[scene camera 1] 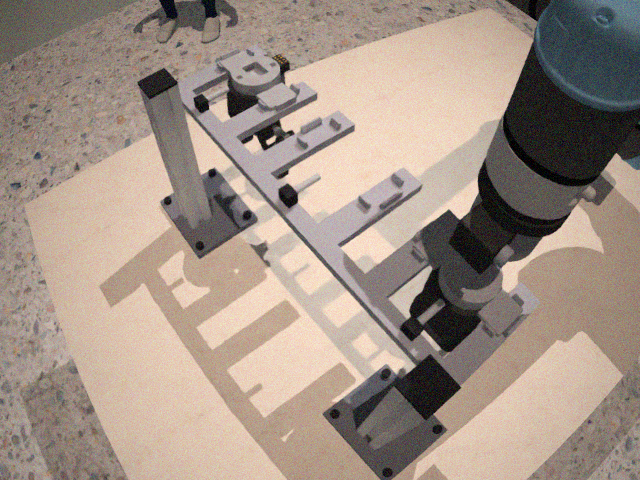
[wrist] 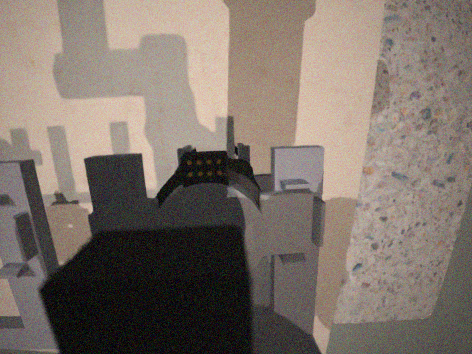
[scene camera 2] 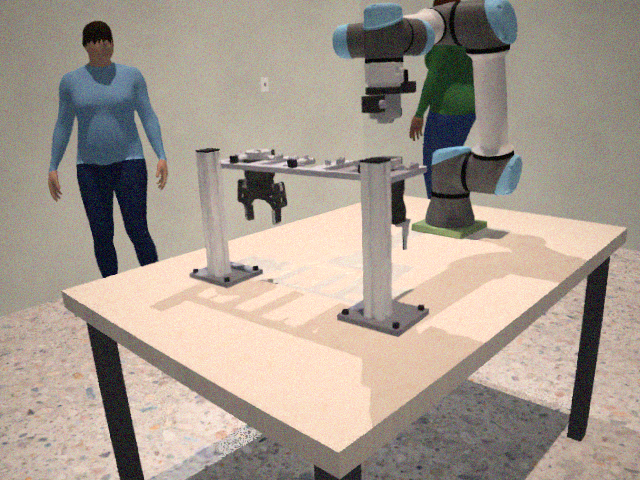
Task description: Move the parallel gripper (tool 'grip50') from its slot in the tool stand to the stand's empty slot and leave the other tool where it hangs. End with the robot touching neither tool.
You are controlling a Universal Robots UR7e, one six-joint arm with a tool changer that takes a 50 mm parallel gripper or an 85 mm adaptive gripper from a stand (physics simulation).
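Seen in the pictures: arm's base at its link origin: (scene camera 2: 449,221).
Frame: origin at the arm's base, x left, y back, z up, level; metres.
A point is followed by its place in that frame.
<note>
The parallel gripper (scene camera 1: 450,322) (scene camera 2: 405,235) (wrist: 215,149) hangs in the near end slot of the tool stand (scene camera 1: 323,248) @(z 0.262, x 0.104, y -0.654 m) (scene camera 2: 320,171) @(z 0.261, x 0.125, y -0.657 m). In the wrist view its fingertips stand apart; scene camera 2 shows one finger edge-on. The arm's tool changer (scene camera 2: 386,108) @(z 0.381, x 0.229, y -0.573 m) carries no tool and is above this gripper, with a visible gap between them. The changer's black block (wrist: 150,290) fills the lower wrist view. The middle slot is empty between two fork arms (scene camera 1: 330,131) @(z 0.262, x -0.022, y -0.568 m) (scene camera 1: 379,201) @(z 0.262, x 0.086, y -0.576 m). The adaptive gripper (scene camera 1: 241,100) (scene camera 2: 260,180) hangs in the far end slot.
Two upright posts (scene camera 1: 180,160) @(z 0.151, x -0.173, y -0.721 m) (scene camera 2: 376,232) @(z 0.166, x 0.286, y -0.677 m) carry the stand, on bolted base plates (scene camera 1: 227,227) @(z -0.008, x -0.134, y -0.684 m) (scene camera 2: 408,315) @(z -0.008, x 0.317, y -0.621 m). A black-headed pin (scene camera 1: 288,194) @(z 0.278, x 0.042, y -0.657 m) points into the middle slot. The robot's base stands on a green plate (scene camera 2: 449,228) @(z 0.002, x 0.046, y -0.069 m). Two people (scene camera 2: 105,124) (scene camera 2: 452,87) stand beyond the table.
</note>
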